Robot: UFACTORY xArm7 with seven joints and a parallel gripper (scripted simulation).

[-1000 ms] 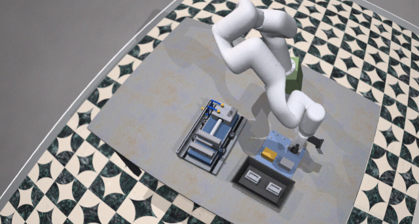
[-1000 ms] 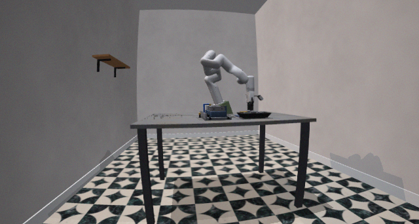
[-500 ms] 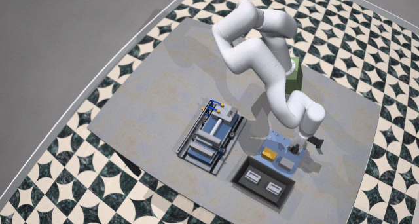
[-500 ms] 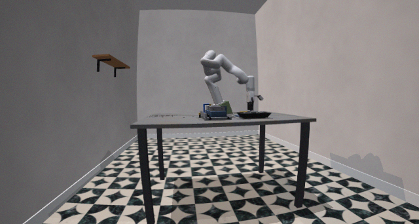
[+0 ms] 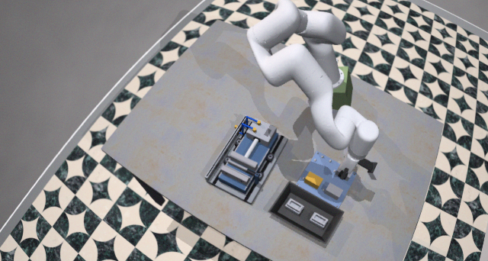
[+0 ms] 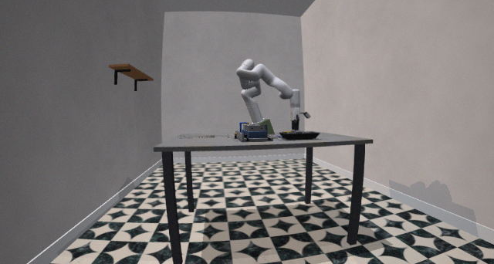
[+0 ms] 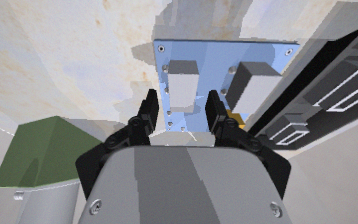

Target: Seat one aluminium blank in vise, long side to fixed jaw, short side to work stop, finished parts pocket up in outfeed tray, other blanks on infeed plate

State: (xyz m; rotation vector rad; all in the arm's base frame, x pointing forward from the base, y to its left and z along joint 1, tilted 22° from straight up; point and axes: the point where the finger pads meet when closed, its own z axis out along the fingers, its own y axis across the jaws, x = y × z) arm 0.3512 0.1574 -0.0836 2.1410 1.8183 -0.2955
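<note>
My gripper is now 4 cm above the aluminium blank. Round my hand: brass blank: 10 cm to the right, 7 cm ahead, 4 cm below; blue infeed plate: 6 cm below, 5 cm to the right, 4 cm ahead; hose block: 35 cm to the right, 1 cm behind, 1 cm above.
</note>
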